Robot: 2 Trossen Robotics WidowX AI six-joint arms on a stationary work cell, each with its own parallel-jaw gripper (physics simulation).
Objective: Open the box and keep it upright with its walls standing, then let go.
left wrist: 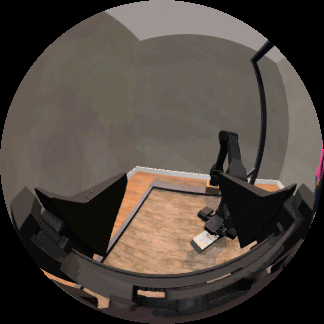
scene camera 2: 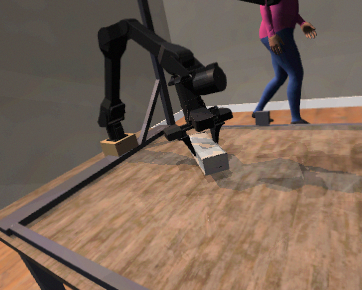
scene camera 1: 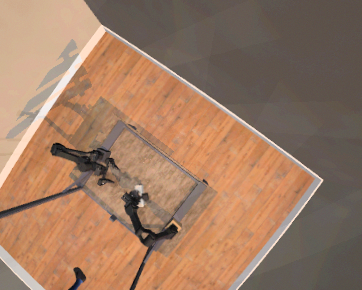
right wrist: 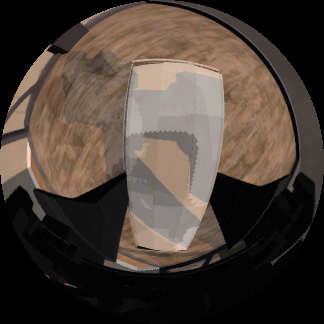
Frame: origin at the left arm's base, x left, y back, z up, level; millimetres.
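Seen in the pictures: left gripper, fingertip midpoint: (left wrist: 174, 177) (scene camera 1: 117, 176); right gripper, fingertip midpoint: (left wrist: 211, 234) (scene camera 1: 139, 194) (right wrist: 166, 173); left arm's base at its link origin: (scene camera 1: 100, 155); right arm's base at its link origin: (left wrist: 212, 183) (scene camera 2: 117, 138) (scene camera 1: 173, 228).
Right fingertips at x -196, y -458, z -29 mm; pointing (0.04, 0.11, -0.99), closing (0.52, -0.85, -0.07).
Observation:
Pixels of each thing's top centre, then the offset from my right fingertips to it. Level surfaces: height alone.
- long white box at its top centre: (right wrist: 167, 195) (scene camera 2: 203, 142) (left wrist: 214, 230) (scene camera 1: 138, 196) dx -4, dy -3, dz +27 mm
- wooden table at its surface level: dz -50 mm
- tan block at its top centre: (scene camera 2: 117, 138) (right wrist: 236, 257) (left wrist: 212, 183) (scene camera 1: 173, 228) dx -149, dy -375, dz +21 mm
The long white box (scene camera 1: 140, 189) (scene camera 2: 212, 156) (left wrist: 202, 241) (right wrist: 165, 112) lies low at the table's middle with its long top face up. That top looks closed; no raised flaps show. My right gripper (scene camera 1: 138, 198) (scene camera 2: 205, 145) (right wrist: 166, 173) points down with one finger against each long side of the box, shut on it. In the left wrist view the right gripper partly covers the box's far end. Whether the box touches the table is hard to tell. My left gripper (scene camera 1: 110, 177) (left wrist: 174, 177) is open and empty, away from the box.
The wooden table (scene camera 1: 172, 185) (scene camera 2: 150, 225) has a dark raised frame (scene camera 2: 65, 192) along its edges. The right arm's base stands on a tan block (scene camera 2: 119, 145) at the frame. A dark upright post (left wrist: 262, 110) rises behind the right arm. A person (scene camera 2: 287, 55) stands beyond the table.

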